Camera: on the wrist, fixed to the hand. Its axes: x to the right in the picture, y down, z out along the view.
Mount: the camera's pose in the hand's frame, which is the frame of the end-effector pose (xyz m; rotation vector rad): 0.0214 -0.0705 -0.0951 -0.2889 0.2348 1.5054
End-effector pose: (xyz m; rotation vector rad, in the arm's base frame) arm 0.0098 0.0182 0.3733 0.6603 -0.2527 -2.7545
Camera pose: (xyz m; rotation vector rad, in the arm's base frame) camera 0.0187 0.0680 0.2642 0.4005 -0.1679 -1.2253
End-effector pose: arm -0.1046 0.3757 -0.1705 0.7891 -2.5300 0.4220
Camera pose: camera -0.0470 0.3494 -0.0682 -1.3056 -2.3748 0.4890
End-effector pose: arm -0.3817 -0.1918 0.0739 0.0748 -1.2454 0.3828
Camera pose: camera -0.2668 -0.2276 0.0735 -1.1820 -0.9056 1.4318
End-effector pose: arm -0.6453 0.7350 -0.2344 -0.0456 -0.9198 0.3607
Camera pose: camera -0.5388 0.6866 -0.2624 -1.0598 -0.5424 1.5634
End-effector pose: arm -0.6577 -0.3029 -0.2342 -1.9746 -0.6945 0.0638
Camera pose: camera -0.6396 -0.3449 -0.1229 -2.2886 1.0798 0.6346
